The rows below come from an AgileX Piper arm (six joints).
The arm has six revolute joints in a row. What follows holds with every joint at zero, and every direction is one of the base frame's.
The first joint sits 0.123 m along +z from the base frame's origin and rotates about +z.
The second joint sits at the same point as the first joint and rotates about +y.
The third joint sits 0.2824 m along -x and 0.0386 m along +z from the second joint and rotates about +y.
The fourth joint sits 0.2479 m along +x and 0.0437 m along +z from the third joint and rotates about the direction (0.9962, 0, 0.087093).
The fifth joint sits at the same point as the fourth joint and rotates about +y.
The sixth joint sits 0.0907 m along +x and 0.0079 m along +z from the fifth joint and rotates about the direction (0.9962, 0, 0.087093).
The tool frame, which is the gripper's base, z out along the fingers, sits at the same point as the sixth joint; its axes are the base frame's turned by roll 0, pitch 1.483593 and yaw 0 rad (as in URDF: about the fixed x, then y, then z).
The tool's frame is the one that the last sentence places.
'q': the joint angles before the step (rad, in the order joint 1, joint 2, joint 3, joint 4, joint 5, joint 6). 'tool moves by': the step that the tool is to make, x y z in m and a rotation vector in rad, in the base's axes. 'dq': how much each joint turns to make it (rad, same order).
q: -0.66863, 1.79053, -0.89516, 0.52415, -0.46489, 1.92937
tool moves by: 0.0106, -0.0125, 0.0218, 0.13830, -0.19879, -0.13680
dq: 0.00005, 0.00000, -0.10718, 0.20538, 0.06385, 0.06305
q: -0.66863, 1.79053, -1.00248, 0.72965, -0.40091, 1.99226
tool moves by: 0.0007, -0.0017, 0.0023, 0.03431, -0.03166, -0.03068
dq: -0.00005, 0.00015, -0.01536, 0.06392, 0.01269, -0.00925
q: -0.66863, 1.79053, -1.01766, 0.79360, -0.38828, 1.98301
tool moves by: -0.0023, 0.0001, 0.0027, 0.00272, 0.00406, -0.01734
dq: 0.00018, -0.01000, -0.00007, 0.06056, -0.00002, -0.05383
